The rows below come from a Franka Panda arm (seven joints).
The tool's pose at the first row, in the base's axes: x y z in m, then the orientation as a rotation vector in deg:
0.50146 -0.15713 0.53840 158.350 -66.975 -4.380
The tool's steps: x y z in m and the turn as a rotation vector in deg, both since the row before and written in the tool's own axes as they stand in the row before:
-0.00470 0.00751 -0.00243 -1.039 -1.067 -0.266
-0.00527 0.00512 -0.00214 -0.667 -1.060 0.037
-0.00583 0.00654 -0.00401 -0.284 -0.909 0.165
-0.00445 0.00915 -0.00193 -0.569 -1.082 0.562
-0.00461 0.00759 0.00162 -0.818 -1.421 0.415
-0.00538 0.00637 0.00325 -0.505 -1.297 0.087
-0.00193 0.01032 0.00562 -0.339 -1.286 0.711
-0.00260 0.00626 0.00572 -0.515 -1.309 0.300
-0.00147 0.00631 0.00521 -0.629 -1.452 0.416
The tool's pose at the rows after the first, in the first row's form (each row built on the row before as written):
0.49310 -0.15867 0.54188 157.904 -66.490 -6.471
0.48608 -0.15820 0.54490 157.572 -66.547 -8.305
0.47802 -0.15810 0.55018 157.441 -66.884 -9.705
0.46881 -0.16098 0.55394 156.839 -67.680 -11.452
0.45999 -0.16290 0.55410 156.168 -68.247 -13.816
0.45117 -0.16346 0.55270 155.929 -68.470 -15.877
0.44125 -0.16932 0.54968 155.386 -69.585 -17.758
0.43364 -0.17182 0.54587 154.957 -70.070 -19.813
0.42675 -0.17508 0.54254 154.346 -70.675 -22.109

